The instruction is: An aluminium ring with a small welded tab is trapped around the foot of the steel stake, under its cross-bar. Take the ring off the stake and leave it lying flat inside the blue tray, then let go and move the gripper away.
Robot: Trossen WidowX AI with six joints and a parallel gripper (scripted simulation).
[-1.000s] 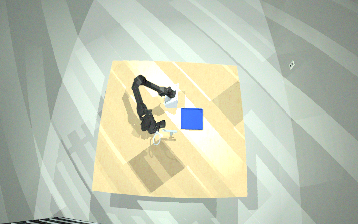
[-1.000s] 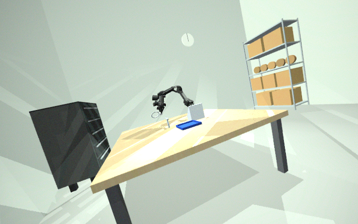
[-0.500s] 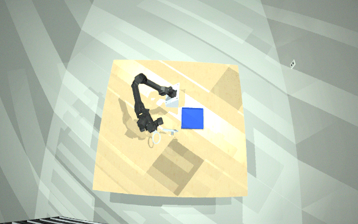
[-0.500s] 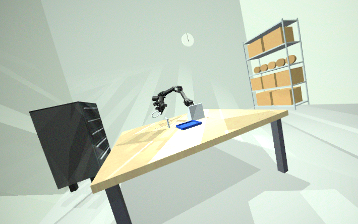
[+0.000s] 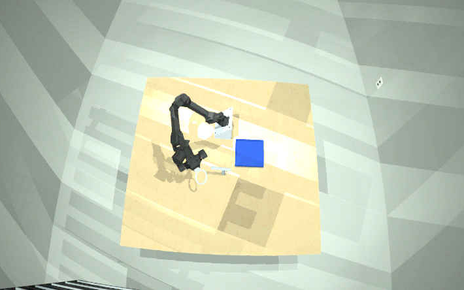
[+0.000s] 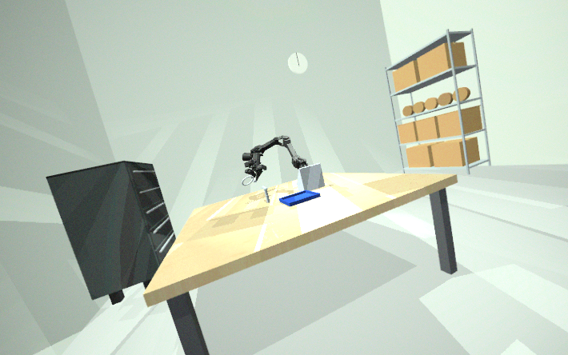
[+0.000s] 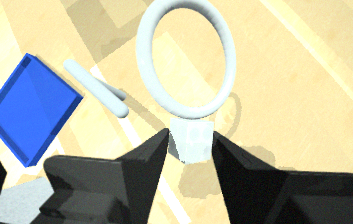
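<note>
The aluminium ring is 4 cm ahead of my gripper tip, 3 cm to the left of it and 1 cm above it. The rest, counted from my gripper tip: blue tray (21 cm behind, 31 cm to the left, 14 cm below).
</note>
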